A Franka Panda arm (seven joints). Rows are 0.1 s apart.
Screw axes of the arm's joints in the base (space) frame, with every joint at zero. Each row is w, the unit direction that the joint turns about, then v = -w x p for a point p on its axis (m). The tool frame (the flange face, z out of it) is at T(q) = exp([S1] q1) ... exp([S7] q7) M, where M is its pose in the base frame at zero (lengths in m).
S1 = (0, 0, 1, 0, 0, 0)
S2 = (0, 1, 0, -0.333, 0, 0)
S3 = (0, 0, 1, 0, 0, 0)
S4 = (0, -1, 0, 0.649, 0, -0.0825)
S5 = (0, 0, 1, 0, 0, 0)
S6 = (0, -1, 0, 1.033, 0, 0)
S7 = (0, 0, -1, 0, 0.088, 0)
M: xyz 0.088 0 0.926 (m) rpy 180 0 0 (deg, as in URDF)
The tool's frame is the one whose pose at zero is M.
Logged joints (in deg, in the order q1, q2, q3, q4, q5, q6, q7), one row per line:
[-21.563, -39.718, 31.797, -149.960, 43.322, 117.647, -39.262]
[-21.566, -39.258, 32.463, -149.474, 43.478, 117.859, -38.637]
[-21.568, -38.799, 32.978, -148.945, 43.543, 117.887, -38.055]
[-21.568, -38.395, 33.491, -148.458, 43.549, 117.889, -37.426]
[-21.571, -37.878, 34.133, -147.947, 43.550, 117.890, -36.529]
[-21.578, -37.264, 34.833, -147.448, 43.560, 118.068, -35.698]
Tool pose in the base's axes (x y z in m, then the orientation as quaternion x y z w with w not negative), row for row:
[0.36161, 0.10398, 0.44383, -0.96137, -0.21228, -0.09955, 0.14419]
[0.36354, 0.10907, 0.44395, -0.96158, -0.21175, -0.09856, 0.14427]
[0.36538, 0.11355, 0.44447, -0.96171, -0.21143, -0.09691, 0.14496]
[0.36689, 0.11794, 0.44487, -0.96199, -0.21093, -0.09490, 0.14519]
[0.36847, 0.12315, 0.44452, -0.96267, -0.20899, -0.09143, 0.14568]
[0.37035, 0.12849, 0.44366, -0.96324, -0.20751, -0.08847, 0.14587]
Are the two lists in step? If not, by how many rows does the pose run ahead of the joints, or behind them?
They are in step.
